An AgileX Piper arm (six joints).
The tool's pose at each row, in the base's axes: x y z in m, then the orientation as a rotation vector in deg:
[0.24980 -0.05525 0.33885 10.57 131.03 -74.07]
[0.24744 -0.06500 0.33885 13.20 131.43 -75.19]
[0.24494 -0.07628 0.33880 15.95 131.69 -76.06]
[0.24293 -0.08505 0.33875 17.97 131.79 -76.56]
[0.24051 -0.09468 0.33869 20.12 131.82 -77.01]
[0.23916 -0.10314 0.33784 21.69 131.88 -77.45]
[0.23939 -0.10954 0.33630 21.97 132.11 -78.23]
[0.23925 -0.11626 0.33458 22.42 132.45 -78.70]
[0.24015 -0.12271 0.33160 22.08 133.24 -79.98]
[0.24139 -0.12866 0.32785 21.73 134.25 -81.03]
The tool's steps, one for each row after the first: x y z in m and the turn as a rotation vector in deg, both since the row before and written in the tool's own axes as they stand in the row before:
[0.00326 -0.00609 0.00727 1.10 1.72 0.95]
[0.00322 -0.00682 0.00875 0.99 1.61 1.14]
[0.00227 -0.00525 0.00695 0.66 1.09 0.91]
[0.00244 -0.00579 0.00769 0.67 1.09 1.01]
[0.00165 -0.00411 0.00738 0.55 0.87 0.67]
[0.00050 -0.00184 0.00631 0.51 0.51 -0.24]
[0.00085 -0.00196 0.00660 0.30 0.59 -0.09]
[0.00051 -0.00037 0.00713 0.59 0.79 -1.02]
[0.00049 0.00068 0.00709 0.37 0.90 -1.04]

